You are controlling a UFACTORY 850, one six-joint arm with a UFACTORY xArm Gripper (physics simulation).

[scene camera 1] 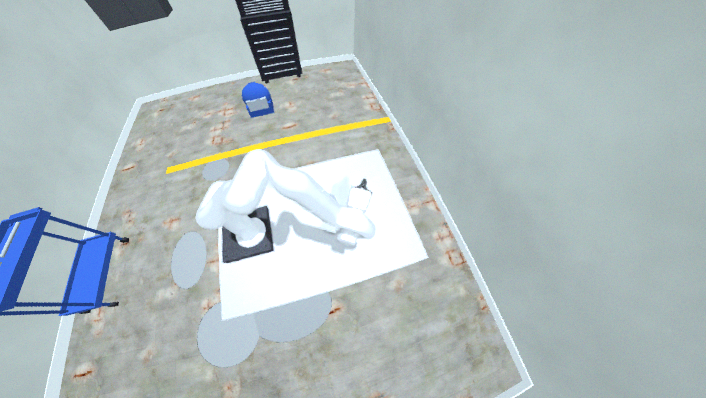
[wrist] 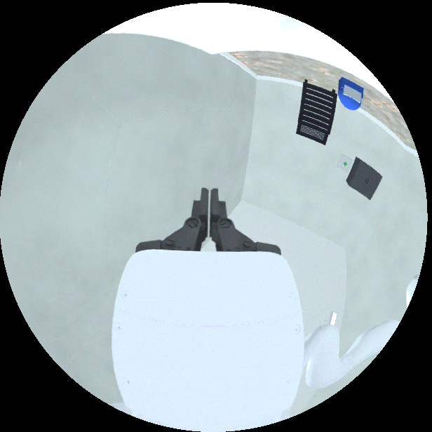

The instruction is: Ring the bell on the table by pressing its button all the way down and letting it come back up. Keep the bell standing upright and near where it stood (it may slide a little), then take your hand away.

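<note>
My gripper [scene camera 1: 364, 183] [wrist: 209, 199] is shut and empty, its two dark fingers side by side. It is over the far right part of the white table [scene camera 1: 390, 240] [wrist: 175, 22] in the scene view, and its height above the table is hard to judge. In the wrist view the fingers point towards the walls, with the table at the top edge of the picture. The bell and its button cannot be made out in either view. A faint pale patch [wrist: 290, 23] shows on the white area in the wrist view; I cannot tell what it is.
The arm's base stands on a black plate [scene camera 1: 267, 230] at the table's left side. A blue cart [scene camera 1: 90, 270] stands left of the table. A blue bin [scene camera 1: 257, 95] [wrist: 350, 97] and a black rack [scene camera 1: 295, 47] [wrist: 301, 107] stand beyond the yellow floor line [scene camera 1: 310, 135].
</note>
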